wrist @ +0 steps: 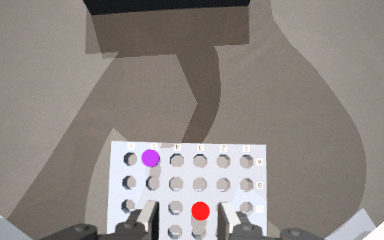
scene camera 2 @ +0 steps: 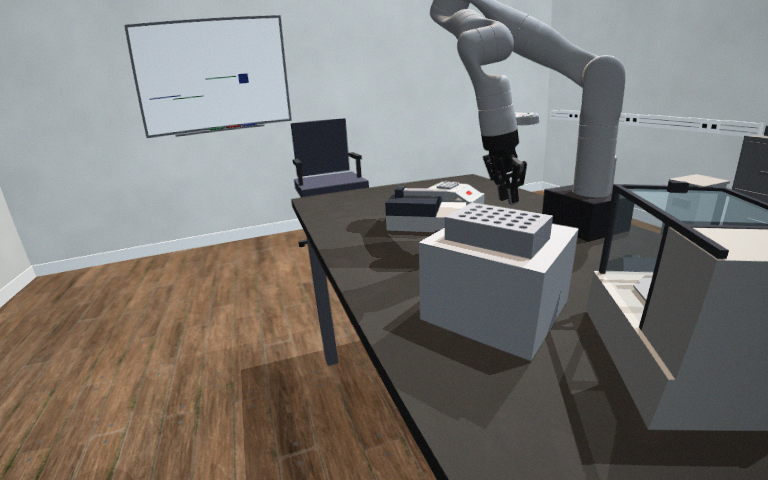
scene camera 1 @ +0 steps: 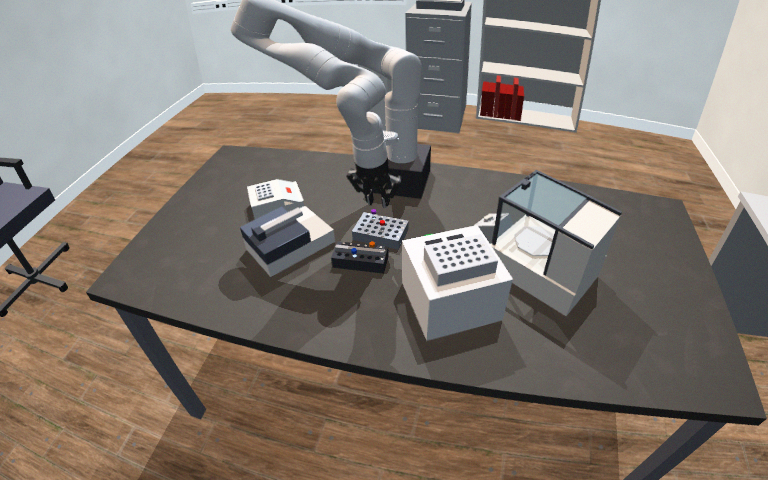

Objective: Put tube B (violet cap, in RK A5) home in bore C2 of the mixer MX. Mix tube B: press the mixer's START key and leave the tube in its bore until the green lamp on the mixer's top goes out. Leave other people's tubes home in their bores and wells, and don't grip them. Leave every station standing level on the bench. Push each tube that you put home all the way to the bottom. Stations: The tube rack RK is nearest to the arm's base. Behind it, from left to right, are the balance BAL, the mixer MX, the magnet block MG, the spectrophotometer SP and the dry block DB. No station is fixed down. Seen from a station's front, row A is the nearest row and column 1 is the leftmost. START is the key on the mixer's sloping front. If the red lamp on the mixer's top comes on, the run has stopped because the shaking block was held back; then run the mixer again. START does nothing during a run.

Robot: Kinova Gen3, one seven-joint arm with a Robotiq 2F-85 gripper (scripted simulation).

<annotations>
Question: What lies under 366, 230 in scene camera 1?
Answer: A tube rack RK.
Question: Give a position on a tube rack RK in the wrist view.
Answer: At 239, 177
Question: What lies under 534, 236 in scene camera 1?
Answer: A glass-walled balance.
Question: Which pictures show the dry block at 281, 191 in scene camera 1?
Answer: Scene camera 2 and scene camera 1 only.
</annotations>
